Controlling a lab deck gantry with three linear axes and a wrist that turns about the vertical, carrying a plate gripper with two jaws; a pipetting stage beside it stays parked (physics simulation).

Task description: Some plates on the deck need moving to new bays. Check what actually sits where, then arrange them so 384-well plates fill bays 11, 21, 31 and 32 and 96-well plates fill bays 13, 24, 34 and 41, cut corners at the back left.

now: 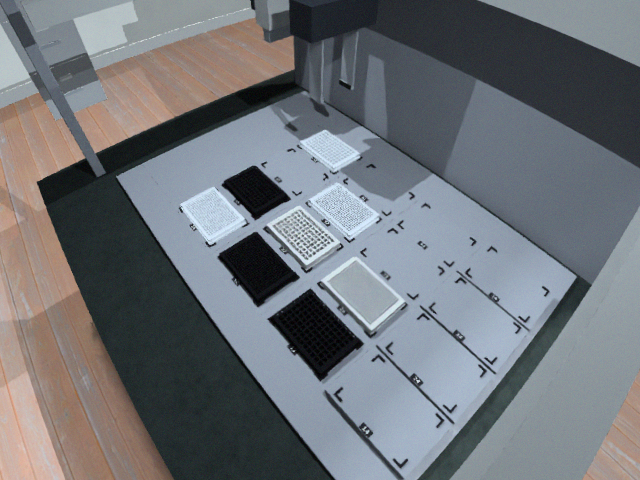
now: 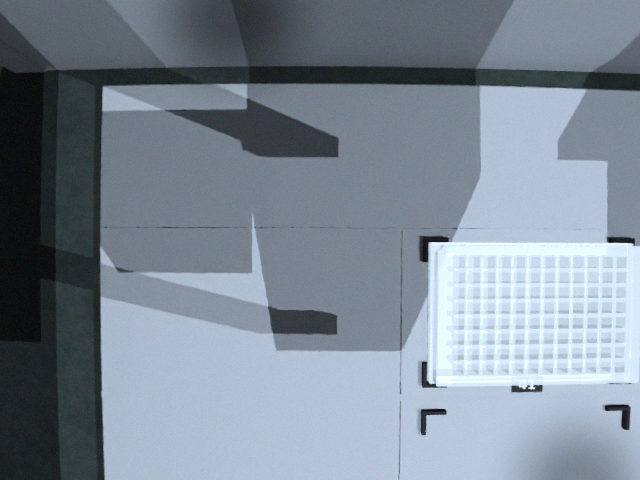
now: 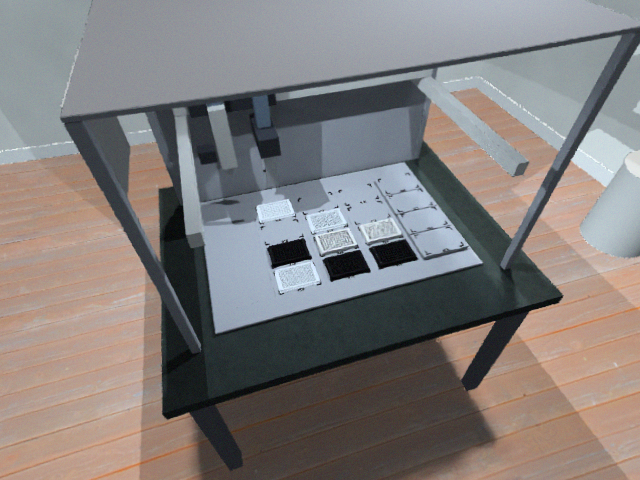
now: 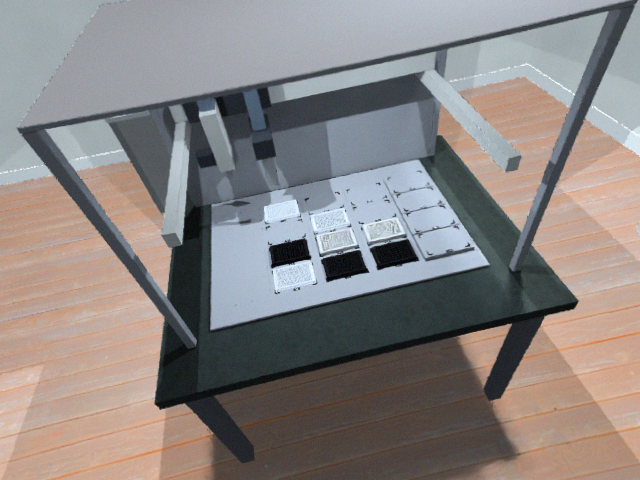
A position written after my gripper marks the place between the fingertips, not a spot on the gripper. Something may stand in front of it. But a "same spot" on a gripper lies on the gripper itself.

Labels:
my gripper: image 1 331,92; image 3; image 4; not seen in image 2 (out of frame)
same spot on my gripper: (image 3: 269,166) = (image 4: 268,167)

